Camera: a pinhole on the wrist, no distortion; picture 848 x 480 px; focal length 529.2 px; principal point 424.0 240.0 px. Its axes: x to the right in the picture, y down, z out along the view. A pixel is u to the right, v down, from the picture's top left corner.
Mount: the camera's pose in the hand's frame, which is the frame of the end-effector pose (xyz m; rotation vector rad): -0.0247 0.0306 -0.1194 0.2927 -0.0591 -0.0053
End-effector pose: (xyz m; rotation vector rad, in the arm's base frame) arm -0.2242 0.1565 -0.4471 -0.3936 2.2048 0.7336
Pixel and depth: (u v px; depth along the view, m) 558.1 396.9 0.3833
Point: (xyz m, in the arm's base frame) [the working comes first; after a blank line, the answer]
In the camera's frame: 0.0971 0.1136 0.3833

-0.1068 0.3515 -0.6282
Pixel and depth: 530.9 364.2 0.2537
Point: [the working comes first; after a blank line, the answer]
In the camera's frame: 0.0512 0.0595 0.2537

-0.1564 0.2549 -0.5280
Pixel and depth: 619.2 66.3 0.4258
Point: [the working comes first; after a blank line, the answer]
In the camera's frame: 0.1571 -0.1398 0.4258

-0.0374 0.1296 -0.7531
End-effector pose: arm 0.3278 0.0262 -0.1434 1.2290 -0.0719 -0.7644
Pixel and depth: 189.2 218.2 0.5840
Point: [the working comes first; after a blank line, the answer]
In the camera's frame: -0.2591 -0.0241 0.5840

-0.1725 -0.1565 -0.0175
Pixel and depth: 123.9 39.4 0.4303
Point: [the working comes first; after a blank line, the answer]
In the camera's frame: -0.2440 -0.1631 0.4303

-0.1149 -0.0289 -0.1711
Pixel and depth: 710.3 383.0 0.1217
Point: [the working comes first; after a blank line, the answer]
In the camera's frame: 0.0658 0.0329 0.1217

0.3614 0.0022 -0.1287
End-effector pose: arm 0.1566 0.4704 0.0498 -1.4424 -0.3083 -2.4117
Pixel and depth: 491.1 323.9 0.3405
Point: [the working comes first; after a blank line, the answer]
In the camera's frame: 0.0432 0.0540 0.3405

0.3340 0.5620 0.1528
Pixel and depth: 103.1 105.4 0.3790
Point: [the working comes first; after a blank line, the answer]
In the camera's frame: -0.2298 -0.0964 0.3790

0.3810 0.7374 -0.1034
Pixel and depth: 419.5 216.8 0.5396
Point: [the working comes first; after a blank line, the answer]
In the camera's frame: -0.0046 -0.0237 0.5396

0.4461 0.7488 0.1749
